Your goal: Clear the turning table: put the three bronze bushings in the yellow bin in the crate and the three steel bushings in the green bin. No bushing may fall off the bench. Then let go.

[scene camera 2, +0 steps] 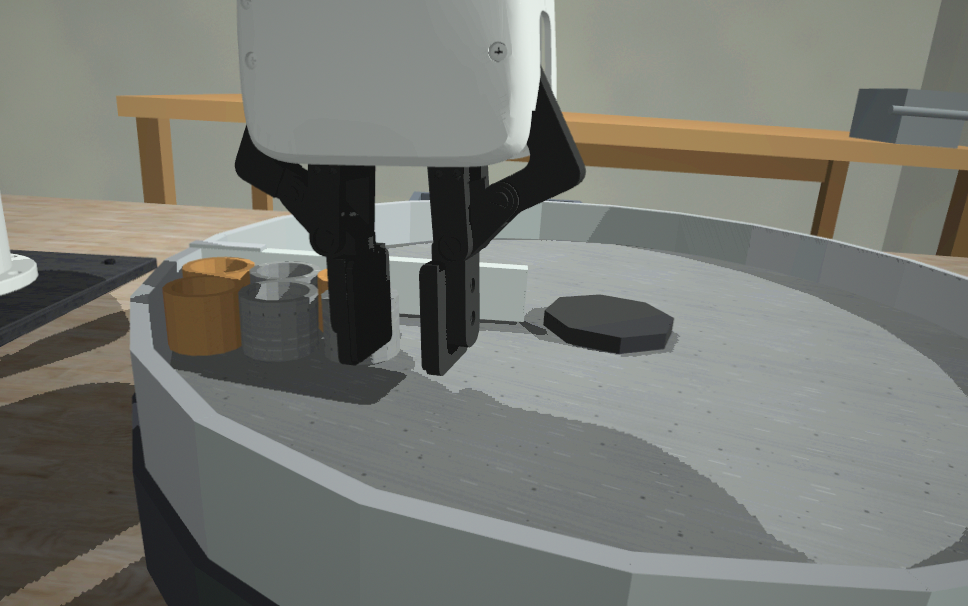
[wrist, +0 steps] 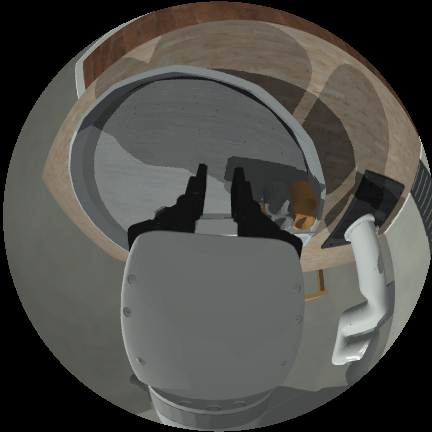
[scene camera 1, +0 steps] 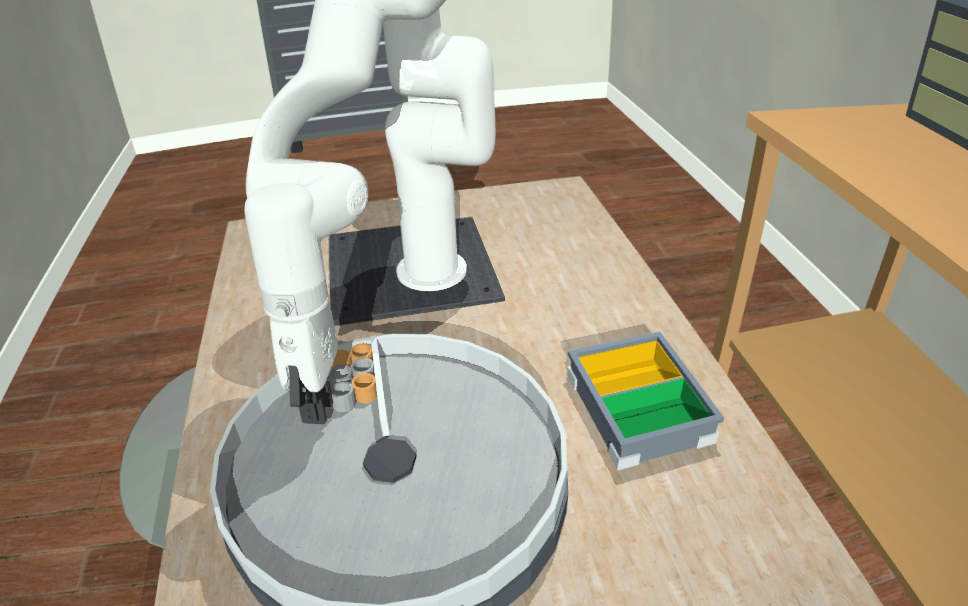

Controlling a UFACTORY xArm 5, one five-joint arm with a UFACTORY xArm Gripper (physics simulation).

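Three bronze bushings and three steel bushings stand clustered on the turning table, against the divider near its rim. A bronze bushing is nearest the hub along the divider. A second bronze bushing is at the rim, beside a steel bushing. Another steel bushing is partly hidden behind a finger in the second scene view. My gripper is partly open and empty, low over the table beside the cluster. The yellow bin and green bin are empty.
The grey crate stands on the bench right of the turning table. A pale divider runs from the raised rim to the dark hub. The robot's base plate is behind the table.
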